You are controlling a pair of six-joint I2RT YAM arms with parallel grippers.
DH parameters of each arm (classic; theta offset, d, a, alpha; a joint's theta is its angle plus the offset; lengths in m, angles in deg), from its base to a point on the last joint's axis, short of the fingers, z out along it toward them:
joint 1: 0 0.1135 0.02 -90
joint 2: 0 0 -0.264 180
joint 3: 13.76 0 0.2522 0
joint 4: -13.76 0 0.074 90
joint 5: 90 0 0 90
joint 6: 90 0.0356 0 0
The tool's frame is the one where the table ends.
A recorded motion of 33 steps. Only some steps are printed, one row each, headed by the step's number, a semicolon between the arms.
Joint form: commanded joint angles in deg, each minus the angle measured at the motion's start. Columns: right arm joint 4, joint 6, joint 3, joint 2, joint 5, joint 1; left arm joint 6, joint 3, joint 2, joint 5, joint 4, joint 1.
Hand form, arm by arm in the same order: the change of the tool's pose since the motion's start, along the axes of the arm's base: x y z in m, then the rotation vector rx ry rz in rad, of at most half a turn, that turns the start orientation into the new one. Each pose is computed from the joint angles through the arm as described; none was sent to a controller.
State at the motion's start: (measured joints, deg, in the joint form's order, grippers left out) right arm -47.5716 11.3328 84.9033 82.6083 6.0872 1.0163; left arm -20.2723 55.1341 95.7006 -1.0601 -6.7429 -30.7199
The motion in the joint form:
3: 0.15 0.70 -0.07 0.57 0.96 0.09; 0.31 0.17 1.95 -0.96 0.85 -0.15
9: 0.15 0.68 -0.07 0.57 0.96 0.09; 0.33 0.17 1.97 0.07 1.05 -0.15
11: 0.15 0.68 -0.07 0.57 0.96 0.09; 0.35 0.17 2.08 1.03 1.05 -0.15
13: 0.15 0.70 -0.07 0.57 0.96 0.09; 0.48 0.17 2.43 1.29 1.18 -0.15
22: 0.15 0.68 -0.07 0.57 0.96 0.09; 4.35 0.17 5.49 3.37 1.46 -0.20
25: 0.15 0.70 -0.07 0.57 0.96 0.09; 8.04 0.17 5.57 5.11 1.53 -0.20
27: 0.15 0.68 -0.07 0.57 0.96 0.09; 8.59 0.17 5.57 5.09 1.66 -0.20
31: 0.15 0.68 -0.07 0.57 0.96 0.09; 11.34 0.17 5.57 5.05 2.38 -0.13
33: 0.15 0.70 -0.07 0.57 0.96 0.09; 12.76 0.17 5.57 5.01 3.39 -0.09
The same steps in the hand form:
3: 0.0027 -0.0001 -0.0030 -0.0036 0.0071 -0.0188; 0.0032 -0.0023 -0.0092 0.0222 0.0059 0.0046
9: 0.0027 -0.0001 -0.0030 -0.0038 0.0071 -0.0186; 0.0032 -0.0030 -0.0090 0.0093 0.0098 -0.0077
11: 0.0027 -0.0001 -0.0030 -0.0038 0.0071 -0.0186; 0.0030 -0.0036 -0.0097 -0.0002 0.0177 -0.0192
13: 0.0027 -0.0001 -0.0030 -0.0036 0.0071 -0.0188; 0.0034 -0.0040 -0.0115 0.0002 0.0219 -0.0239
22: 0.0027 -0.0001 -0.0030 -0.0038 0.0071 -0.0186; 0.0051 -0.0069 -0.0289 0.0384 0.0545 -0.0994
25: 0.0027 -0.0001 -0.0030 -0.0036 0.0071 -0.0188; 0.0046 -0.0079 -0.0292 0.0534 0.0423 -0.1679
27: 0.0027 -0.0001 -0.0030 -0.0038 0.0071 -0.0186; 0.0048 -0.0080 -0.0291 0.0579 0.0367 -0.1749
31: 0.0027 -0.0001 -0.0030 -0.0038 0.0071 -0.0186; 0.0060 -0.0081 -0.0282 0.0794 0.0079 -0.2091
33: 0.0027 -0.0001 -0.0030 -0.0036 0.0071 -0.0188; 0.0074 -0.0086 -0.0270 0.0864 -0.0173 -0.2258

